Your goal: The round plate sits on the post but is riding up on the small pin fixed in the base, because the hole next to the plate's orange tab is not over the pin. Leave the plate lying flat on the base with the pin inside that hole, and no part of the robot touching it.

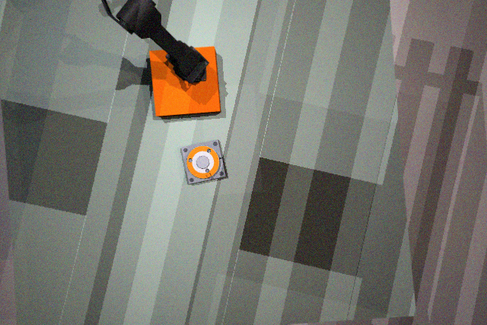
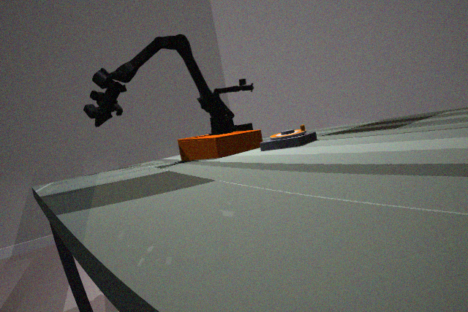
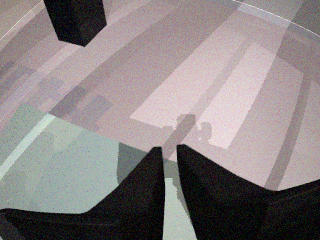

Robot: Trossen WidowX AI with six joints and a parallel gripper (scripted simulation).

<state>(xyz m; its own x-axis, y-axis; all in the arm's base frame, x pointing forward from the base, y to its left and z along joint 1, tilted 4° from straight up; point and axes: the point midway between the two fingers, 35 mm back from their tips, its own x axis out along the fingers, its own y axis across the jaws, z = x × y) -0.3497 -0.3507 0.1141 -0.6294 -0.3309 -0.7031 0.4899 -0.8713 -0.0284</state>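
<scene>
My gripper tip is 67 cm short of the round plate, 39 cm to the right of it and 16 cm above it. From my gripper tip the other things lie so: base 65 cm ahead, 38 cm to the left, 17 cm below.
</scene>
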